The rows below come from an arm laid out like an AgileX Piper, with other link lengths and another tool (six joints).
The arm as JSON. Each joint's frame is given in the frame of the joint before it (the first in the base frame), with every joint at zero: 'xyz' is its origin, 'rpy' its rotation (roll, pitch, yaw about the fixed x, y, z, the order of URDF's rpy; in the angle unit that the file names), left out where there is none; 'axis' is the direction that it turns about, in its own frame. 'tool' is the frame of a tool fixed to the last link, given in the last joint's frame.
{
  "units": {
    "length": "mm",
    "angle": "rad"
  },
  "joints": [
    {
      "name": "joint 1",
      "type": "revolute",
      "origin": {
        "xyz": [
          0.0,
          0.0,
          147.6
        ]
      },
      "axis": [
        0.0,
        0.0,
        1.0
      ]
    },
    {
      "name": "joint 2",
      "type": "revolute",
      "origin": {
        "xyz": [
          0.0,
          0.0,
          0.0
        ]
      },
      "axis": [
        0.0,
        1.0,
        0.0
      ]
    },
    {
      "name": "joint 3",
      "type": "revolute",
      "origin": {
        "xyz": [
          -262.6,
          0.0,
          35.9
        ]
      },
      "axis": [
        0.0,
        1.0,
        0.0
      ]
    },
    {
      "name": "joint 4",
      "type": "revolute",
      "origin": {
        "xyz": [
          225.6,
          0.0,
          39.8
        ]
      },
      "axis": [
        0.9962,
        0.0,
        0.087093
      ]
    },
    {
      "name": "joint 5",
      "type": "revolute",
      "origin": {
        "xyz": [
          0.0,
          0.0,
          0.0
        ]
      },
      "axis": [
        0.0,
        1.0,
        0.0
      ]
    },
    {
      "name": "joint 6",
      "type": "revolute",
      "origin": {
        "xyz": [
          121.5,
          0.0,
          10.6
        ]
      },
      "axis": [
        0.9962,
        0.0,
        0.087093
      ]
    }
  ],
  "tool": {
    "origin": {
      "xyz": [
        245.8,
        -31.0,
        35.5
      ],
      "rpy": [
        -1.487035,
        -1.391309,
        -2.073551
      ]
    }
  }
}
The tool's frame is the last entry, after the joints.
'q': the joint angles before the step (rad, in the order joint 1, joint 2, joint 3, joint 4, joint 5, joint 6). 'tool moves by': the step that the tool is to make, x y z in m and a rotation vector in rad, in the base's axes. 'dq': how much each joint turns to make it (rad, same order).
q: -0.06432, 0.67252, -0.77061, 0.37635, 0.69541, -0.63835
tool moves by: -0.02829, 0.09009, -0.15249, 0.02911, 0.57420, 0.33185
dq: 0.01901, 0.54653, -0.24284, 0.14164, 0.38219, -0.20695
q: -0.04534, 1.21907, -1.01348, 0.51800, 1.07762, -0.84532
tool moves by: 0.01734, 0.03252, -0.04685, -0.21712, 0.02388, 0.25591
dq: 0.27190, 0.24410, -0.14711, -0.22268, -0.06869, 0.02887
